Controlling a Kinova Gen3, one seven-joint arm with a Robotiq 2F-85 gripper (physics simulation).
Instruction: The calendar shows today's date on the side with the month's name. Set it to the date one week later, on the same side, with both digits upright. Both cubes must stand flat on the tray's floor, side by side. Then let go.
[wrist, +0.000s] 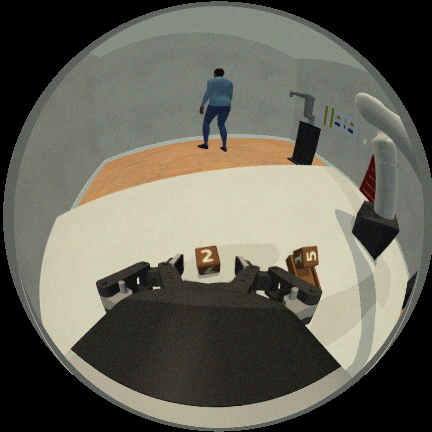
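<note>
A brown cube (207, 254) is on the pale table, between and slightly beyond my fingertips. A white 2 shows on its larger visible face, and part of another digit shows on the narrow face below. My gripper (208, 263) is open, with a gap on each side of this cube. A second brown cube (305, 256) is at the brown tray (311, 278), to the right of my gripper. It shows a 5 and a 1, both turned sideways in this view. How it sits on the tray floor is hard to tell. The month's name does not show.
The white table (150, 220) stretches around the cube and tray. A pale arm (386, 175) on a dark block (375, 227) stands at the right. Beyond the table are a person (219, 95) and a grey robot arm on a black pedestal (306, 142).
</note>
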